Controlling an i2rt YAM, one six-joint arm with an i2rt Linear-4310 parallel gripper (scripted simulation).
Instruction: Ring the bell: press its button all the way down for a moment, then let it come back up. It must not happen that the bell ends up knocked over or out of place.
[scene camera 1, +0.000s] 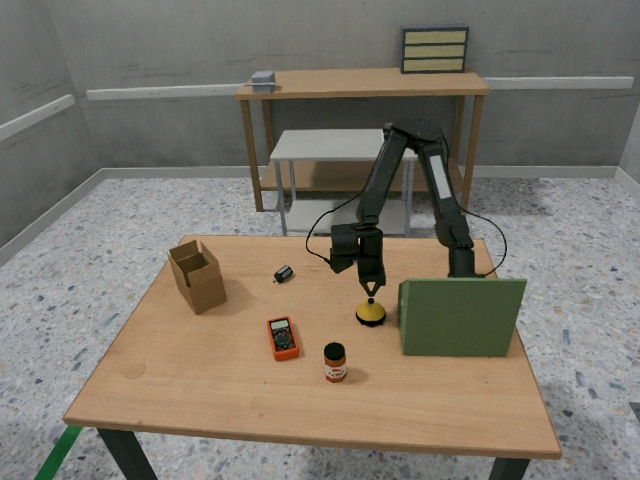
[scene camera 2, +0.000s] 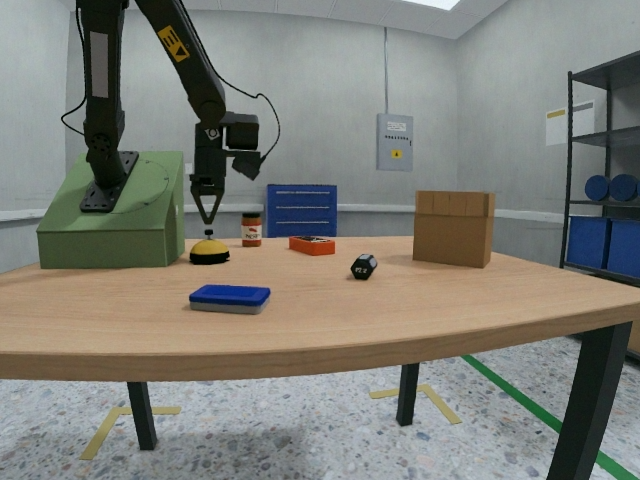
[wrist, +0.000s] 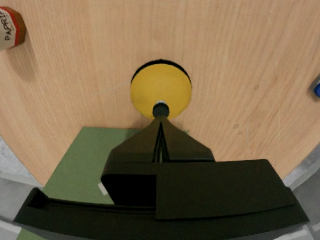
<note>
In view: my gripper (scene camera 2: 208, 224), a jar (scene camera 1: 334, 353), a cardboard box (scene camera 2: 451, 227), a bell (scene camera 2: 209, 251) and a blue-topped flat block (scene camera 2: 216, 298).
The cardboard box also shows in scene camera 1 (scene camera 1: 205, 289). The bell also shows in the wrist view (wrist: 160, 80). My gripper is seen too in the wrist view (wrist: 160, 120). The wrist view does not show the cardboard box: it is out of frame.
</note>
